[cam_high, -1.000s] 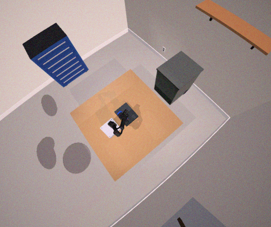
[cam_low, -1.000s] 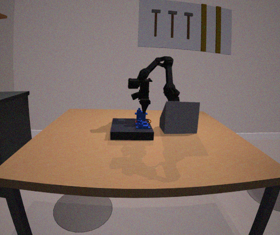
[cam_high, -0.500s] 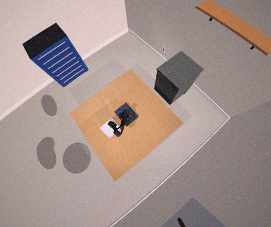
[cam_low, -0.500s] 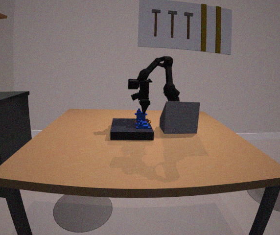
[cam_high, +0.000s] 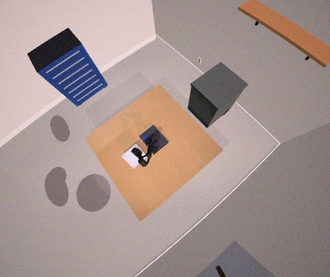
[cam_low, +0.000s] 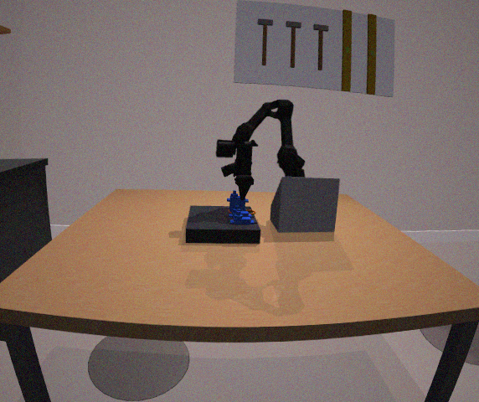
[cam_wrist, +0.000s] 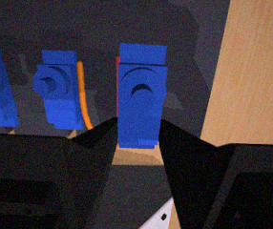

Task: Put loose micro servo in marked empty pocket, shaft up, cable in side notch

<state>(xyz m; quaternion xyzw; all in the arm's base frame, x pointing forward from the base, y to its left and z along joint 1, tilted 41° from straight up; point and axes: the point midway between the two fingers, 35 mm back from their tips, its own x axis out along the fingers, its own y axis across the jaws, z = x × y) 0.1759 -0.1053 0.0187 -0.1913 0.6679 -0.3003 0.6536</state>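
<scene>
My gripper tip is 130 mm short of the dark robot deck, 70 mm above it and 60 mm to the right of it.
</scene>
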